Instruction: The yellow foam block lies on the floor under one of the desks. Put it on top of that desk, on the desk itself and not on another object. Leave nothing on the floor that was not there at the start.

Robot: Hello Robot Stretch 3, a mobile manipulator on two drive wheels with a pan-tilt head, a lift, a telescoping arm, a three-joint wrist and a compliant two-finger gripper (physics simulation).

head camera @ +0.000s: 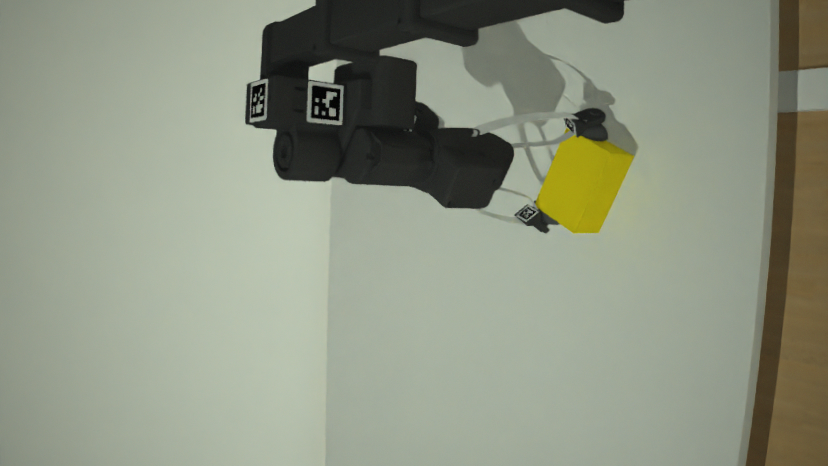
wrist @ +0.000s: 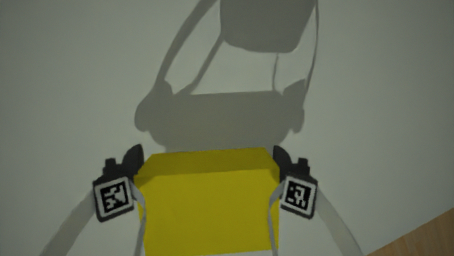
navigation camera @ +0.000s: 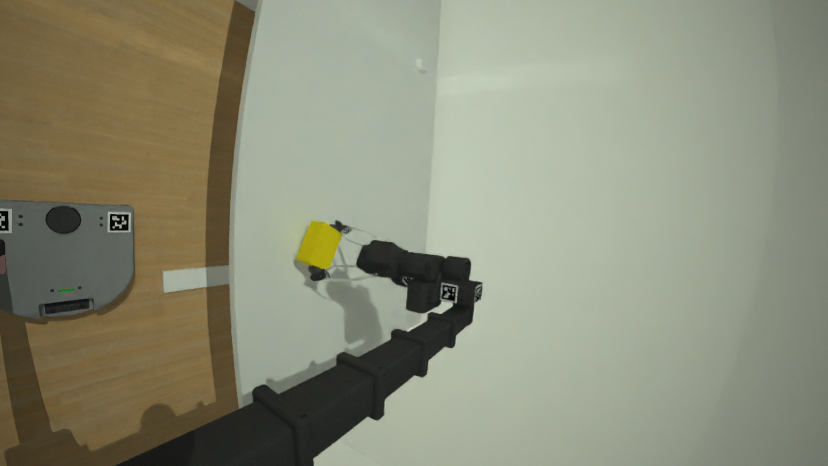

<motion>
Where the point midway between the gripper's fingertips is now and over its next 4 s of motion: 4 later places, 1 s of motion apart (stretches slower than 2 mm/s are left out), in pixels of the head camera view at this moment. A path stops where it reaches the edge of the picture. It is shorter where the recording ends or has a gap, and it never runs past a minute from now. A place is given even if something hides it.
My gripper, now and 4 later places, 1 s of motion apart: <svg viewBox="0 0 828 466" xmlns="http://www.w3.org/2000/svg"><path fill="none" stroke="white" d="M579 173L593 176L585 174L524 168L507 166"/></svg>
</motion>
